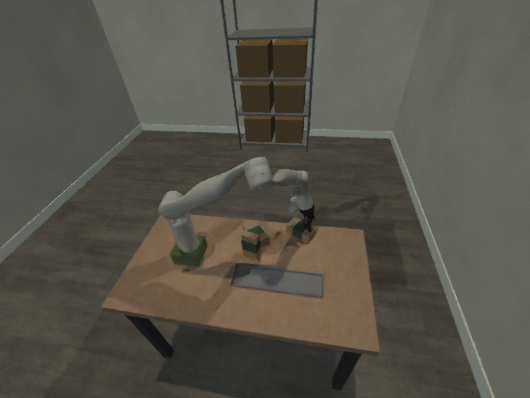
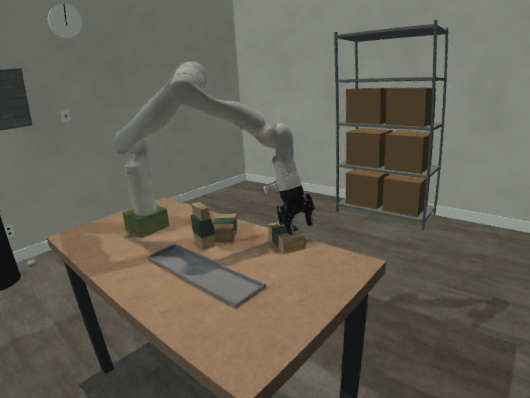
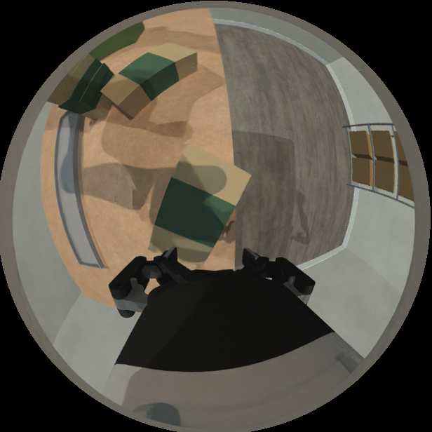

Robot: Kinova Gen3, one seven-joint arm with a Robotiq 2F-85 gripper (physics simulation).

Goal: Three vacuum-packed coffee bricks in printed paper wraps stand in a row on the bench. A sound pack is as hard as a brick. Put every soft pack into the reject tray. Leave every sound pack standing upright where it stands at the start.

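Frame: origin at the arm's base, x left, y back, z up, level; metres.
Seen in the pictures: gripper, between the fingertips: point(image 1: 311, 224) point(image 2: 301, 230); arm's base, origin of its link: point(image 1: 189, 245) point(image 2: 145, 211).
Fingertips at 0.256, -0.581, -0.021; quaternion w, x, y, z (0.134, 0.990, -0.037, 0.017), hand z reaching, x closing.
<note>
Offsets run from my fingertips to a thing's top centre, as dx, dy, dz. Level surfaces: height alone.
One coffee pack {-0.205, +0.284, +0.046} point(image 1: 251, 245) point(image 2: 202, 226) point(image 3: 86, 86) with a tan and green wrap stands upright near the arm's base. A second pack {-0.093, +0.286, -0.004} point(image 1: 257, 230) point(image 2: 225, 231) point(image 3: 150, 75) lies on its side close behind it. A third pack {-0.017, +0.053, -0.004} point(image 1: 299, 229) point(image 2: 292, 243) point(image 3: 196, 210) lies on its side near the bench's back edge, apart from the other two. My gripper point(image 1: 308, 228) point(image 2: 300, 227) point(image 3: 210, 255) is open and empty, its fingertips low over one end of the third pack. The grey reject tray {-0.326, +0.128, -0.040} point(image 1: 300, 282) point(image 2: 220, 283) point(image 3: 76, 220) holds no pack.
The arm's green base block point(image 1: 189, 253) point(image 2: 146, 223) point(image 3: 117, 44) is at the bench's left end. The wooden bench {dz -0.054} point(image 1: 165, 300) point(image 2: 150, 300) has its back edge close beyond the third pack. A shelf rack point(image 1: 270, 34) point(image 2: 392, 33) with brown boxes stands beyond the bench.
</note>
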